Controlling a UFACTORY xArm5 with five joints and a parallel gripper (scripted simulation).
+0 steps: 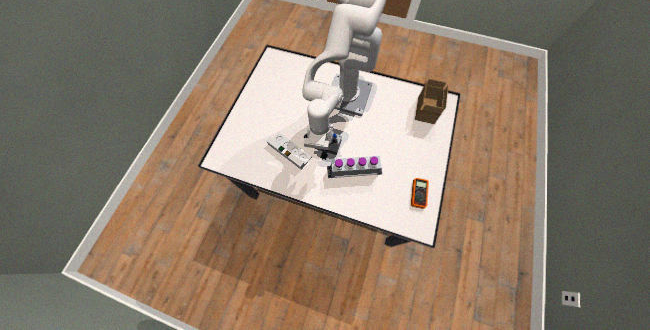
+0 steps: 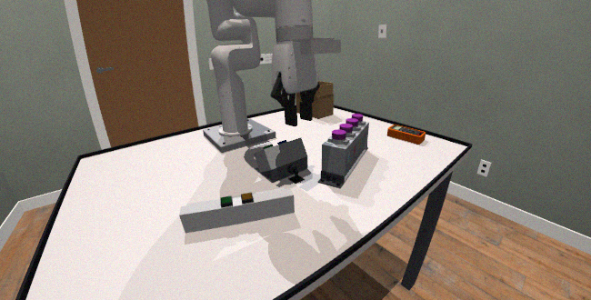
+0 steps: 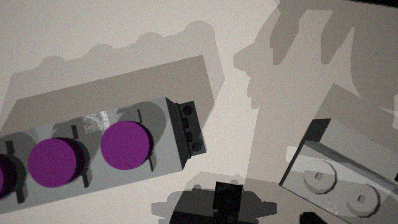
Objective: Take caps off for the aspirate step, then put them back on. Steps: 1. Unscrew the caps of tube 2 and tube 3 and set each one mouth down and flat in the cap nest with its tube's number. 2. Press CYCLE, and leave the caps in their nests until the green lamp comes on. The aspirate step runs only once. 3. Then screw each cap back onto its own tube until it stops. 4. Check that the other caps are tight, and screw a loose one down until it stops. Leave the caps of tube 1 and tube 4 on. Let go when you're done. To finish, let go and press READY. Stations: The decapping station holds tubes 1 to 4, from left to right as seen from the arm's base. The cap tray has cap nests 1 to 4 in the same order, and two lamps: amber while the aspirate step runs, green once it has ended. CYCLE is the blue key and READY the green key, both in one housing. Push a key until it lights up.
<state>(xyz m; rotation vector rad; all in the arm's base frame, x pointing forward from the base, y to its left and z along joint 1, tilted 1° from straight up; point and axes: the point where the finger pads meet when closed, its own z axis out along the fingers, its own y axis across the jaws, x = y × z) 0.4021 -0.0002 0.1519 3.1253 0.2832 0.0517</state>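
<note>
Now: the purple cap 19 cm to the left of my hand, 6 cm below it and 1 cm behind it. The rest, counted from my hand: key housing (12 cm below, 9 cm behind); then blue key (11 cm below, 11 cm behind, 2 cm to the left); then green key (11 cm below, 11 cm behind, 2 cm to the right).
</note>
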